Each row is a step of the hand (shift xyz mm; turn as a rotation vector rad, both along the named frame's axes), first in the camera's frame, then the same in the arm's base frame.
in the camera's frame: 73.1 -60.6 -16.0 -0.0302 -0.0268 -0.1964
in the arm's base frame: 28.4 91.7 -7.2 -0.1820 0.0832 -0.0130
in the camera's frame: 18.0 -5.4 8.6 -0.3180 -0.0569 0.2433
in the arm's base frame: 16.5 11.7 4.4 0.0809 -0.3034 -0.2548
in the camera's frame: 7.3 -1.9 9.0 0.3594 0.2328 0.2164
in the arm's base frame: 11.5 2.1 1.3 0.3138 0.0264 0.3620
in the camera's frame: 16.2 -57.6 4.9 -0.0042 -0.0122 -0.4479
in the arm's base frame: 20.8 40.6 -39.0 -0.3939 0.2084 0.0465
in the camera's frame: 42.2 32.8 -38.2 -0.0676 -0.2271 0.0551
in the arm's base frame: -20.0 29.2 55.4 0.0547 0.0513 -0.2314
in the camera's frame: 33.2 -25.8 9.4 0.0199 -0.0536 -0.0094
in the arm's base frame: 27.3 33.1 -4.1 0.0093 0.0475 -0.0318
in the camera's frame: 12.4 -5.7 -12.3 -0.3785 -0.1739 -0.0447
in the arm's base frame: -4.4 17.4 3.8 -0.1807 -0.1504 -0.3467
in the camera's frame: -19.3 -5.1 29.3 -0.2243 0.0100 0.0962
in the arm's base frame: 18.0 -24.2 -18.7 -0.0174 -0.2069 -0.1286
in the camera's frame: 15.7 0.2 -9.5 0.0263 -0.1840 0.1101
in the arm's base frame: -1.4 15.3 10.1 0.1382 0.0686 -0.1512
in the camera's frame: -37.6 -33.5 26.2 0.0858 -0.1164 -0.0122
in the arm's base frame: 11.6 -20.1 -51.8 0.0464 0.1294 -0.0466
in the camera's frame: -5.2 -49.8 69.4 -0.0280 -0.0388 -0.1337
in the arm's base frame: 66.7 -8.2 -52.9 -0.1239 0.0626 -0.0298
